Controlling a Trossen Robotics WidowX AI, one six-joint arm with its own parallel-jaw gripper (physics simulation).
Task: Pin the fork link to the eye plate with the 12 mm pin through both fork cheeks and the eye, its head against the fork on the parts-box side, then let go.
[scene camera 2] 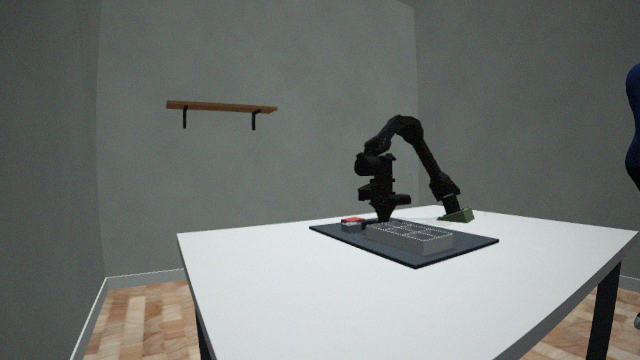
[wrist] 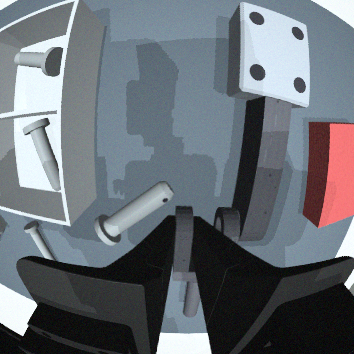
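Where they show: gripper, fingertip midpoint: (wrist: 182, 222); arm's base, origin of the base link: (scene camera 2: 453, 212).
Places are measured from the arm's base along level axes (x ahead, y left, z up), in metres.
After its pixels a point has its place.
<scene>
My gripper (scene camera 2: 384, 220) {y -0.064, x 0.362, z -0.003 m} (wrist: 182, 222) {y -0.064, x 0.362, z -0.003 m} is shut on a grey rounded lug with a short rod, which looks like the fork link (wrist: 184, 240) {y -0.064, x 0.358, z 0.009 m}; the fingers hide much of it. The eye plate (wrist: 275, 55) {y -0.115, x 0.446, z 0.008 m} (scene camera 2: 351, 227) {y -0.101, x 0.467, z 0.000 m} is a pale block with dark holes on the mat, at the upper right of the wrist view. A long dark bar (wrist: 267, 170) runs from it towards my right finger, with a round eye (wrist: 229, 224) {y -0.088, x 0.363, z 0.006 m} beside its end, close to the finger. A thick grey pin (wrist: 137, 212) {y -0.040, x 0.371, z -0.002 m} lies on the mat left of my fingertips, its head at the lower left; its size cannot be read.
The divided parts box (scene camera 2: 435, 246) {y 0.184, x 0.480, z 0.000 m} (wrist: 82, 115) {y -0.019, x 0.426, z -0.001 m} stands on the dark mat (scene camera 2: 415, 263) {y 0.192, x 0.575, z -0.016 m}, left in the wrist view, with pins inside. A thin pin (wrist: 41, 240) {y 0.050, x 0.346, z -0.009 m} lies near it. A red block (wrist: 341, 170) {y -0.168, x 0.385, z 0.005 m} (scene camera 2: 353, 219) {y -0.170, x 0.387, z 0.005 m} is right of the bar. A person (scene camera 2: 634, 120) stands beyond the table.
</scene>
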